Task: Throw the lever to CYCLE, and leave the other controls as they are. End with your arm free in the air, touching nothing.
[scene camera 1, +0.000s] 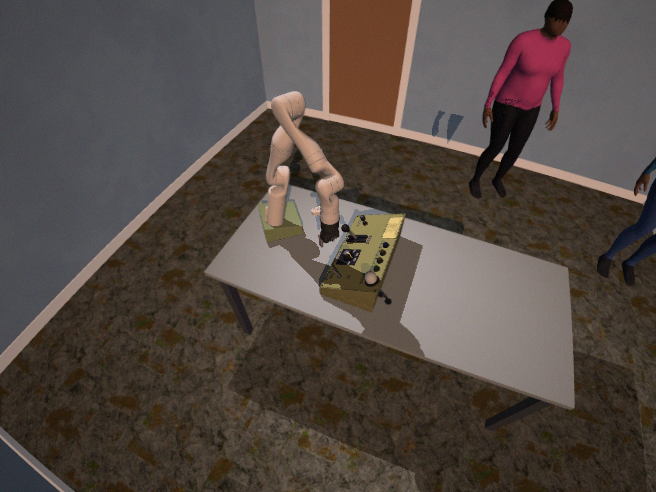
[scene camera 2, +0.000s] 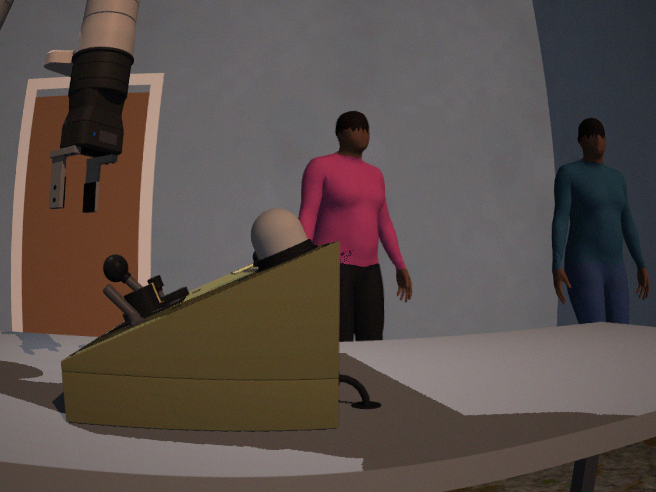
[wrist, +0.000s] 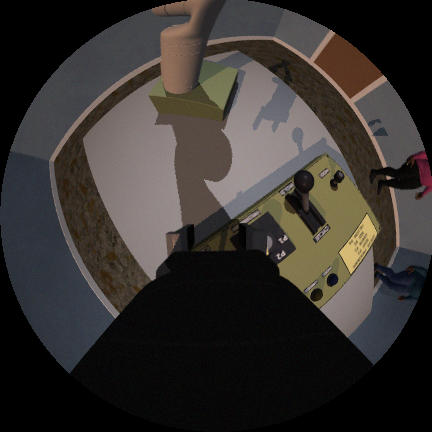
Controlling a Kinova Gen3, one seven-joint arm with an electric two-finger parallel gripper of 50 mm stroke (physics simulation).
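Seen in the pictures: gripper, fingertip midpoint: (scene camera 1: 326, 242) (scene camera 2: 73, 210) (wrist: 216, 232); arm's base, link origin: (scene camera 1: 274, 220) (wrist: 180, 82).
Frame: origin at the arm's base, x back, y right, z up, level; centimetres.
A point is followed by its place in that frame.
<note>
The olive console (scene camera 1: 347, 299) @[x -47.0, y 33.5, z -4.8 cm] (scene camera 2: 211, 391) @[x -47.6, y 33.6, z -4.8 cm] (wrist: 345, 205) @[x -51.5, y -7.8, z 2.8 cm] stands on the table. Its black ball-topped lever (scene camera 1: 345, 227) @[x -38.1, y 2.1, z 7.4 cm] (scene camera 2: 115, 268) @[x -37.9, y 3.1, z 5.7 cm] (wrist: 304, 181) @[x -37.6, y 2.1, z 7.4 cm] leans away from the CYCLE label (wrist: 322, 233) @[x -50.4, y 2.7, z 3.0 cm], toward the label at the slot's opposite end. My gripper (scene camera 1: 321, 242) @[x -33.1, y 17.9, z 12.2 cm] (scene camera 2: 73, 207) @[x -33.1, y 17.9, z 12.2 cm] (wrist: 216, 232) @[x -33.1, y 17.9, z 12.2 cm] is open and empty, pointing down. It hangs in the air above the console's low edge, higher than the lever and apart from it. In the wrist view the lever stands to the right of the fingers.
A rotary selector (scene camera 1: 348, 256) @[x -42.9, y 15.5, z 2.9 cm], a small toggle (scene camera 1: 362, 218) @[x -44.5, y -9.2, z 4.3 cm] (wrist: 338, 176) @[x -44.1, y -9.1, z 4.4 cm], a grey stick (scene camera 2: 120, 302) @[x -39.4, y 26.0, z 2.4 cm], round buttons (wrist: 332, 279) @[x -57.5, y 8.2, z 8.2 cm] and a pale dome (scene camera 1: 370, 278) @[x -55.2, y 30.4, z 10.8 cm] (scene camera 2: 278, 233) @[x -54.5, y 31.1, z 9.2 cm] are on the console. The arm's green base block (scene camera 1: 286, 230) @[x -7.2, y 2.8, z -3.0 cm] (wrist: 190, 107) @[x -7.2, y 2.7, z -4.2 cm] is beside it. Two people stand beyond the table (scene camera 1: 492, 307).
</note>
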